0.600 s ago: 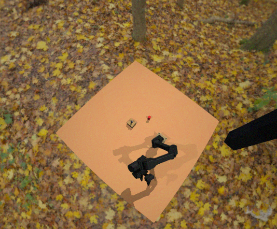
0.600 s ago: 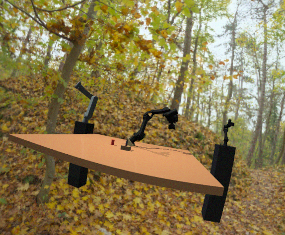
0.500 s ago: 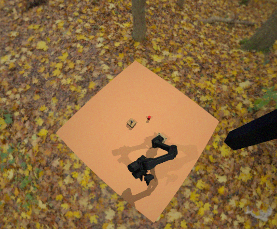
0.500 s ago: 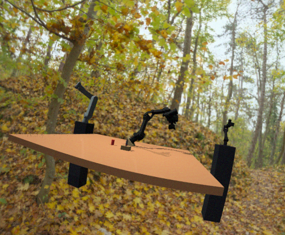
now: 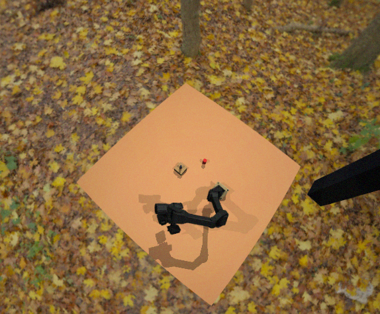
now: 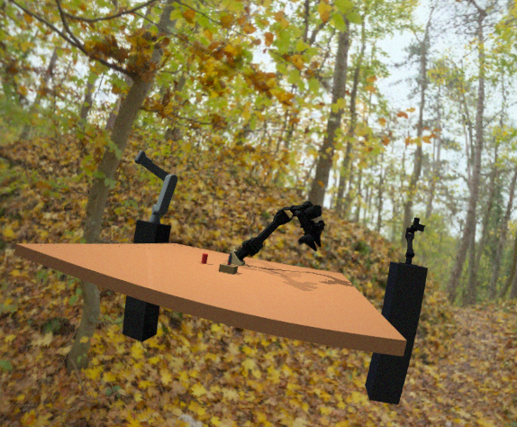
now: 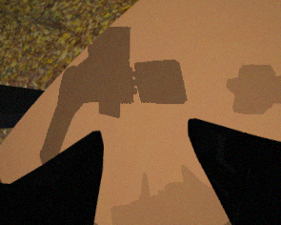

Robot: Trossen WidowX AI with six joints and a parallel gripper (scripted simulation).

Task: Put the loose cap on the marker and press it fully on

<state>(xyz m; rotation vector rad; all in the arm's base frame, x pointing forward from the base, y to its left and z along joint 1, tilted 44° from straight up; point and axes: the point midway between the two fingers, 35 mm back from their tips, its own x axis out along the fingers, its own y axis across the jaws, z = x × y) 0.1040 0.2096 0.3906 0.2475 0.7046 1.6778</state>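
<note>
Now: the red marker cap 54 cm to the right of my gripper tip, 14 cm below it and 14 cm ahead of it.
</note>
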